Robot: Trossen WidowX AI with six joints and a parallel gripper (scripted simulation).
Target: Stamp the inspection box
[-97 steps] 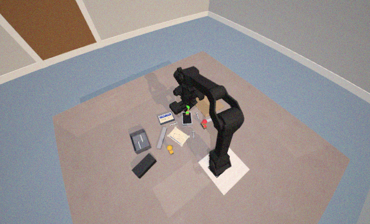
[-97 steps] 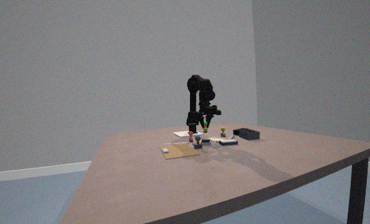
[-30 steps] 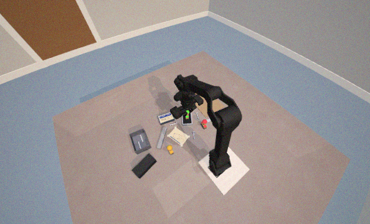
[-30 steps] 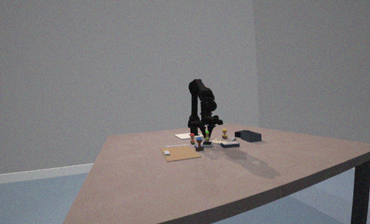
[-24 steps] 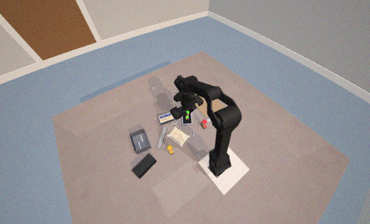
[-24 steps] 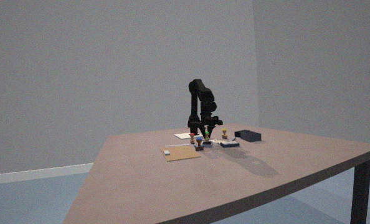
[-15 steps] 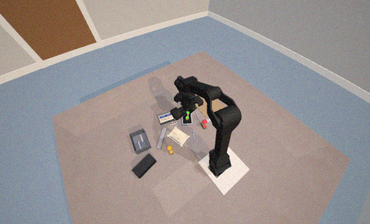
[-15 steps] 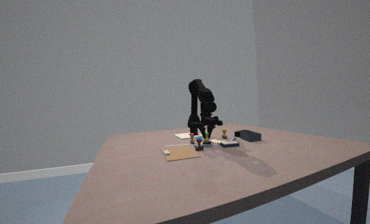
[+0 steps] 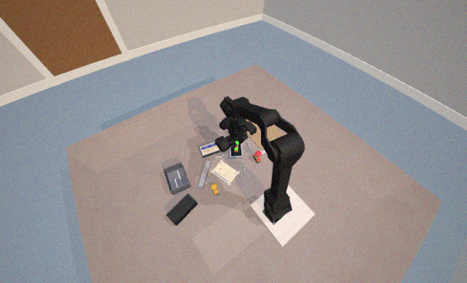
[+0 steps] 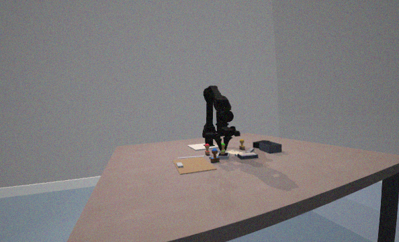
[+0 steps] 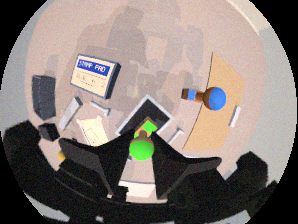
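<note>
My gripper tip is right at the green-knobbed stamp. From my gripper tip the other things lie so: dark ink pad 30 mm below; then red-knobbed stamp 100 mm behind, 50 mm to the right, 20 mm below; then blue-knobbed stamp 80 mm to the right, 60 mm ahead, 20 mm below.
</note>
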